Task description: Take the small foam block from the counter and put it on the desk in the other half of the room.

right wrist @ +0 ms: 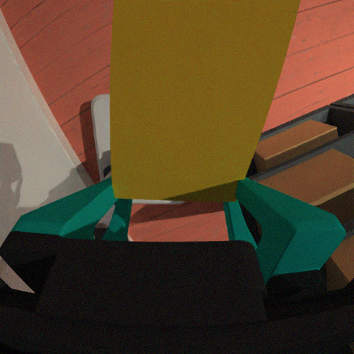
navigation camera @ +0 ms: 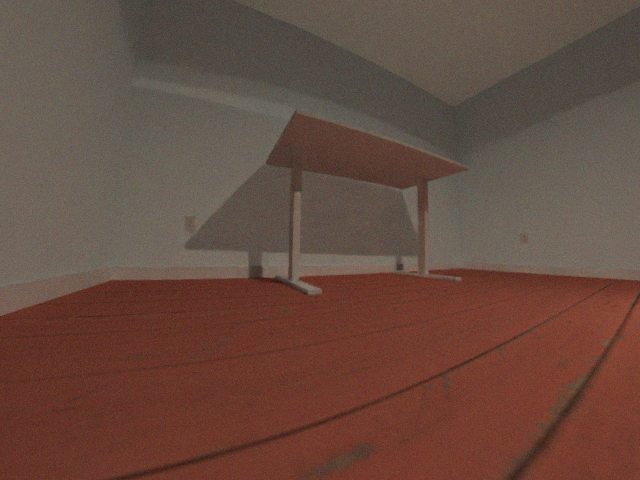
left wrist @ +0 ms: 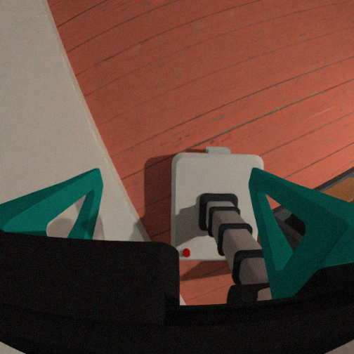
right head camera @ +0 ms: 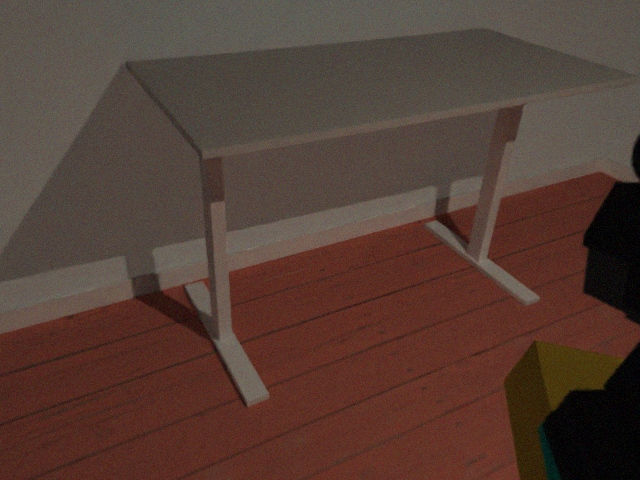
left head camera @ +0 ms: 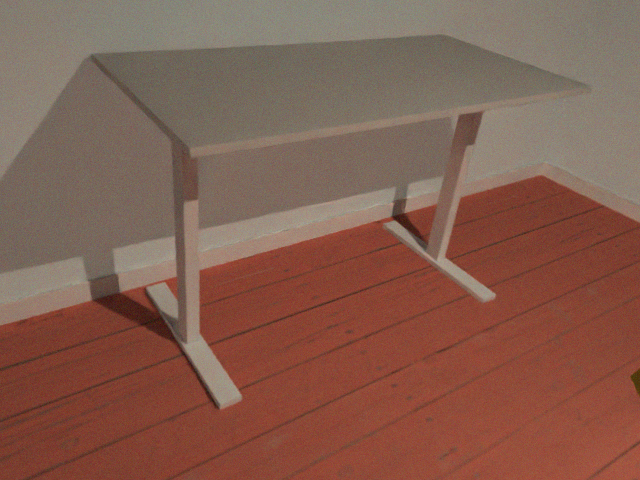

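Frame: origin at the left arm's base, x ahead, y left, z up, level; millimetres.
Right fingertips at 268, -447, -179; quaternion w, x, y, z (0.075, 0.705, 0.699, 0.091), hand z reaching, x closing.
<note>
A point is followed by its place in that frame, as x, y, z.
The foam block is yellow; it (right head camera: 573, 369) @[342, -448, -129] (right wrist: 195, 100) is held between the teal fingers of my right gripper (right wrist: 177, 175), which is shut on it. In the left head camera a small yellow corner of the block (left head camera: 637, 382) @[363, -425, -164] shows at the right edge. My left gripper (left wrist: 175, 176) is open, with its fingers wide apart and no object between them. The desk (left head camera: 336, 93) @[1822, -543, -460] (right head camera: 361, 93) @[1815, -549, -460] (navigation camera: 356, 149) @[1779, -498, -485] has a pale grey top and two white legs and stands against the wall, ahead of me and apart from the block. The counter cannot be made out.
My white base (left wrist: 192, 175) and its column show below the left wrist. A dark rack or shelf holding several brown boxes (right wrist: 300, 140) is at the right of the right wrist view. A pale wall (left wrist: 40, 100) is at the left of the left wrist view. The desk's feet (left head camera: 211, 374) (right head camera: 240, 372) stick out over the red plank floor (left head camera: 361, 387) @[1517, -686, -1410].
</note>
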